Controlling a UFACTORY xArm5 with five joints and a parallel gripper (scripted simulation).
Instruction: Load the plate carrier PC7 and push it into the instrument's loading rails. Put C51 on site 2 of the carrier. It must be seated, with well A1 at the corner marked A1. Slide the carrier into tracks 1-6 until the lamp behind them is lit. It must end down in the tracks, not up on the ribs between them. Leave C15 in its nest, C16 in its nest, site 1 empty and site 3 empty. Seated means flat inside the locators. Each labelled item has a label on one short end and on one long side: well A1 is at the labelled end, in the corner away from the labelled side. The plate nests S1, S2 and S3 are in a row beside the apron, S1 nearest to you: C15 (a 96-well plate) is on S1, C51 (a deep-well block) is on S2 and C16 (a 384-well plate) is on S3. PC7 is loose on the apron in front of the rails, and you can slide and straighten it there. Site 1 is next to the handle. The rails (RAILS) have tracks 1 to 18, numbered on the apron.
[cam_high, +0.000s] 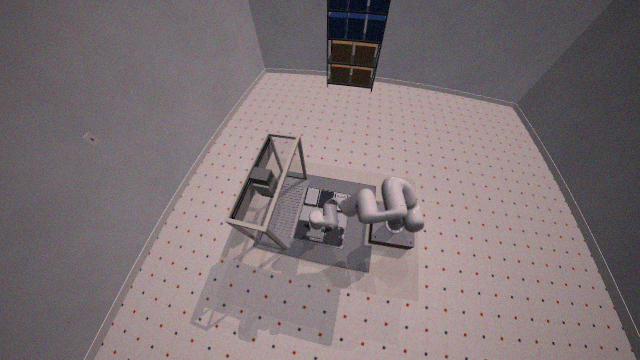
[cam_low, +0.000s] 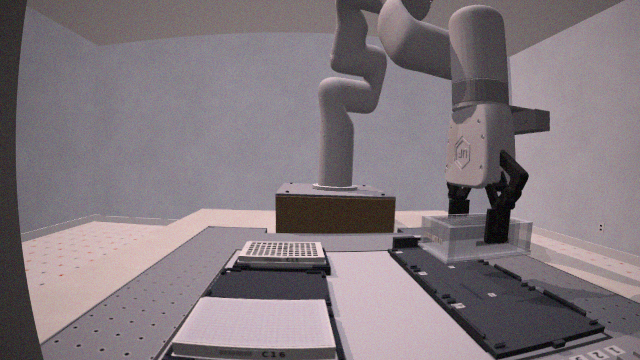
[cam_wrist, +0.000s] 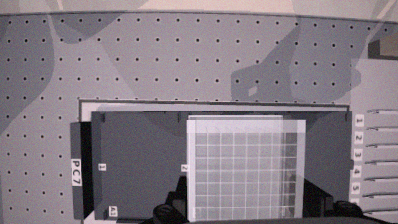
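My hand is 10 mm past the plate carrier PC7 and 70 mm above it. From my hand the other things lie so: instrument frame post: 410 mm ahead, 70 mm to the left, 160 mm above; nest S2: 50 mm behind, 260 mm to the right, 80 mm below.
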